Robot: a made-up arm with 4 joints.
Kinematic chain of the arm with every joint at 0, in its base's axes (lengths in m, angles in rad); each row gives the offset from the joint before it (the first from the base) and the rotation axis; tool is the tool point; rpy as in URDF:
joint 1: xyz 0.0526 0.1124 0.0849 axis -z
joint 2: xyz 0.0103 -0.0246 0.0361 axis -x
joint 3: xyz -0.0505 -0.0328 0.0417 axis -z
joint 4: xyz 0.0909 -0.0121 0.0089 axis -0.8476 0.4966 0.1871
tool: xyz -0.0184 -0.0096 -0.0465 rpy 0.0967 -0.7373 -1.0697
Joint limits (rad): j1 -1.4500..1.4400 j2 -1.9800..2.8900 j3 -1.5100..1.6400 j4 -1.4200..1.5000
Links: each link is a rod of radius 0.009 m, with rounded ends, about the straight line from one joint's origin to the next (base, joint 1, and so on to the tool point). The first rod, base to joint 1, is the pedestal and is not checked.
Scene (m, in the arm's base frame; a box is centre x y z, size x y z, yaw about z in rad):
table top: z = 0
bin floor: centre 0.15 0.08 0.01 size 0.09 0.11 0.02 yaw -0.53
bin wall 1: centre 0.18 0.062 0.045 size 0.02 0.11 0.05 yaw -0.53
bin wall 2: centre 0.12 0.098 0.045 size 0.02 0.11 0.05 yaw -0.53
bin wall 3: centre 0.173 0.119 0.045 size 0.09 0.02 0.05 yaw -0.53
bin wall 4: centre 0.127 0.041 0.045 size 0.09 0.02 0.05 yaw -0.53
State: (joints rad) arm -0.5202 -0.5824 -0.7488 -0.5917
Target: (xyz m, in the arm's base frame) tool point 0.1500 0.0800 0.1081
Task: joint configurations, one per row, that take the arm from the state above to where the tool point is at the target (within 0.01 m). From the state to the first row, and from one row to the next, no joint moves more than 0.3 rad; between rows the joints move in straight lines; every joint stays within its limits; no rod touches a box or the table.
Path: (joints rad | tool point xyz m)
1: -0.5507 -0.5446 -0.5010 -0.6767 | 0.0885 0.1202 0.1328
2: -0.5811 -0.5068 -0.2533 -0.7617 | 0.1055 0.1155 0.1258
3: -0.6116 -0.4691 -0.0055 -0.8468 | 0.1219 0.1072 0.1190
4: -0.6421 -0.4313 0.2422 -0.9318 | 0.1370 0.0953 0.1129
5: -0.6725 -0.3935 0.4900 -1.0168 | 0.1500 0.0800 0.1081

